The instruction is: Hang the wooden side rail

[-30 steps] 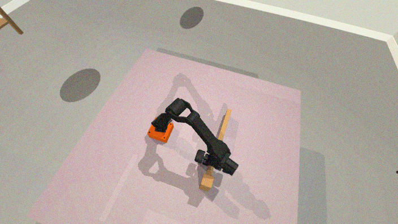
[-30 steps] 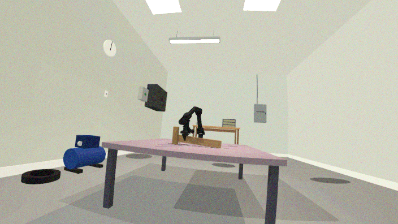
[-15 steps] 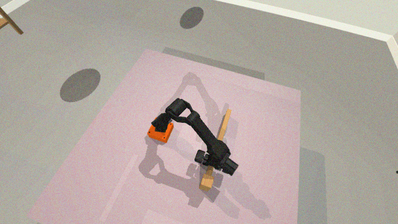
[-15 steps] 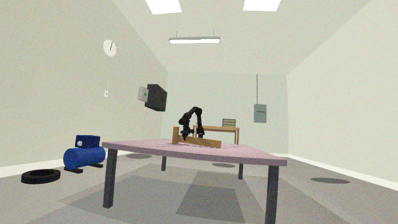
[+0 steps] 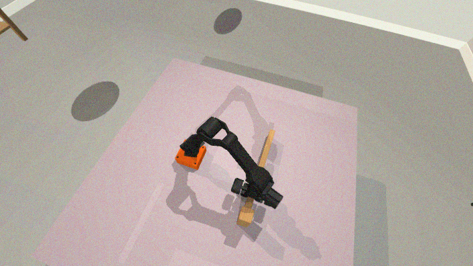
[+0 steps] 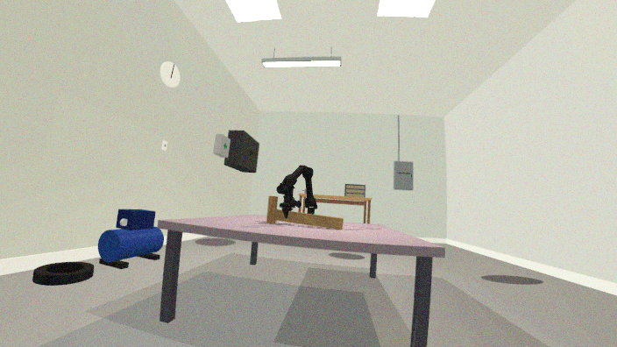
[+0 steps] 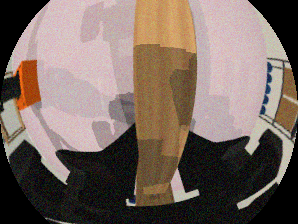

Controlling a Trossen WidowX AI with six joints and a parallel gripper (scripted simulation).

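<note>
Right now the headboard post is 100 mm to the right of my gripper tip, 50 mm above it and 20 mm behind it.
</note>
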